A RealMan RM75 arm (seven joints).
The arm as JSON. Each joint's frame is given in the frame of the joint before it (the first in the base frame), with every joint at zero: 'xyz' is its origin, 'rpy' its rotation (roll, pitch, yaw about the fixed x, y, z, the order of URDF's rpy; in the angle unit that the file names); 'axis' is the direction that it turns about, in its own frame. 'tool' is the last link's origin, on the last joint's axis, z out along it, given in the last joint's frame.
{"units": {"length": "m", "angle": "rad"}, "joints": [
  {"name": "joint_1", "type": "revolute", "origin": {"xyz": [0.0, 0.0, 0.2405], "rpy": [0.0, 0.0, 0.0]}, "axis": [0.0, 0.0, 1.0]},
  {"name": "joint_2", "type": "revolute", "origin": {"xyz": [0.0, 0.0, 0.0], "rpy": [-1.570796, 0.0, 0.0]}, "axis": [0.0, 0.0, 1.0]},
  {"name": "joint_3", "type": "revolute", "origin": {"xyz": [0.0, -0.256, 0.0], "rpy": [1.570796, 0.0, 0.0]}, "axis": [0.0, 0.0, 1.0]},
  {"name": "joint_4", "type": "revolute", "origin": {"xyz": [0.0, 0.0, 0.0], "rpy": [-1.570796, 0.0, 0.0]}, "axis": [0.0, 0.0, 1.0]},
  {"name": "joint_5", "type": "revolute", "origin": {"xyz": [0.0, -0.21, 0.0], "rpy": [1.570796, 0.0, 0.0]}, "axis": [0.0, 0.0, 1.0]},
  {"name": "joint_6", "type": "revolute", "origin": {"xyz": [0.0, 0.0, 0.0], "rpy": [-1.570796, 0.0, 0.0]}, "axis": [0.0, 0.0, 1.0]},
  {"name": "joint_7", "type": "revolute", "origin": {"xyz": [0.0, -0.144, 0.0], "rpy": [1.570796, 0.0, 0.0]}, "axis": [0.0, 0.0, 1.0]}
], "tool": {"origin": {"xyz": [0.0, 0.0, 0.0], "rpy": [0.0, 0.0, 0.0]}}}
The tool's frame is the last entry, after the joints.
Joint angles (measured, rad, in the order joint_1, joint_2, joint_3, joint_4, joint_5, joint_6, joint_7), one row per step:
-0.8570 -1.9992 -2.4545 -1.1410 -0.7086 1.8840 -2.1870
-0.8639 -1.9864 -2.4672 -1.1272 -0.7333 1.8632 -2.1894
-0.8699 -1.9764 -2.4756 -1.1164 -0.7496 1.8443 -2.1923
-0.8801 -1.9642 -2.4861 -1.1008 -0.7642 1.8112 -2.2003
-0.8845 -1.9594 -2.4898 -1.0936 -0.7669 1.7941 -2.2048
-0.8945 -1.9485 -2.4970 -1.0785 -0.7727 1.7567 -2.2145
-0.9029 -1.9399 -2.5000 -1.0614 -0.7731 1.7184 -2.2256
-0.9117 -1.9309 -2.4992 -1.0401 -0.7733 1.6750 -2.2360
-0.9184 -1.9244 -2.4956 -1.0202 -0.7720 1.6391 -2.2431
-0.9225 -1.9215 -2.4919 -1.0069 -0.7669 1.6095 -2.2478
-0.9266 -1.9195 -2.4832 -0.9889 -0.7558 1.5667 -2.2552
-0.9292 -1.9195 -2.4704 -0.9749 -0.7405 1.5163 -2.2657
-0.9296 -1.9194 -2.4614 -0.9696 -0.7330 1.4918 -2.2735
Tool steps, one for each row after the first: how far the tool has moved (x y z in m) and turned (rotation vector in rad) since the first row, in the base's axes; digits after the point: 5 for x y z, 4 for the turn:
0.00261 0.00531 0.00503 0.0278 -0.0269 -0.0028
0.00463 0.00985 0.00898 0.0512 -0.0448 -0.0036
0.00729 0.01709 0.01393 0.0880 -0.0642 0.0013
0.00800 0.02050 0.01584 0.1054 -0.0696 0.0061
0.00981 0.02800 0.02034 0.1437 -0.0808 0.0155
0.01042 0.03494 0.02315 0.1771 -0.0868 0.0300
0.01083 0.04239 0.02527 0.2106 -0.0909 0.0447
0.01064 0.04819 0.02589 0.2343 -0.0916 0.0568
0.00986 0.05253 0.02582 0.2540 -0.0879 0.0664
0.00785 0.05818 0.02458 0.2800 -0.0773 0.0816
0.00538 0.06429 0.02323 0.3129 -0.0607 0.0976
0.00413 0.06708 0.02258 0.3288 -0.0509 0.1060

